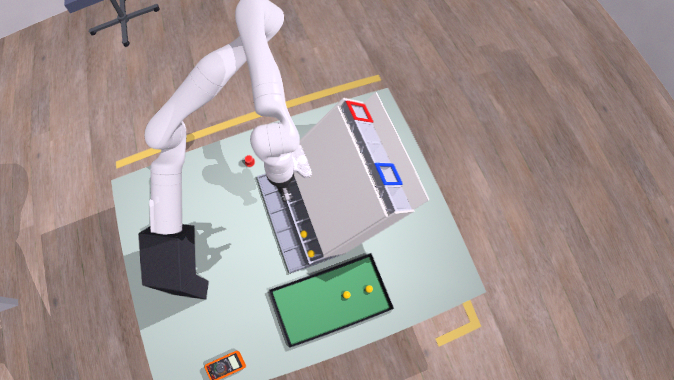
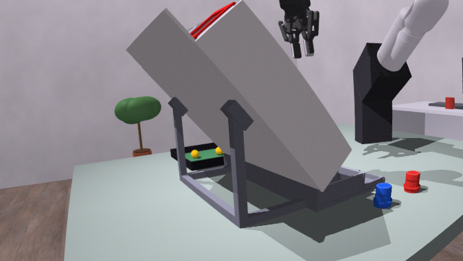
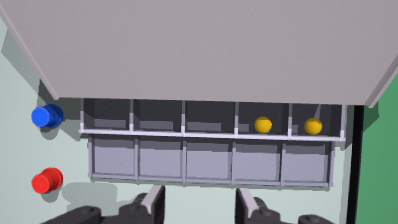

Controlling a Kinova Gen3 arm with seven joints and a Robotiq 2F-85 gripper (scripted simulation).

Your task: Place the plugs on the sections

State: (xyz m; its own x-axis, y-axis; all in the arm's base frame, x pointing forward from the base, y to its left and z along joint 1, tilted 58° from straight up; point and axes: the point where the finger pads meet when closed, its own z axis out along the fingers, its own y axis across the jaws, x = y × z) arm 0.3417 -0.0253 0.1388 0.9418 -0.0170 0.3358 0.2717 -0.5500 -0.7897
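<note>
Right now the green tray is 12 cm ahead of my hand, 31 cm to the right of it and 29 cm below it. Round my hand: slanted grey cover (15 cm ahead, 4 cm to the left, 9 cm below); then orange multimeter (25 cm behind, 52 cm to the right, 28 cm below).
</note>
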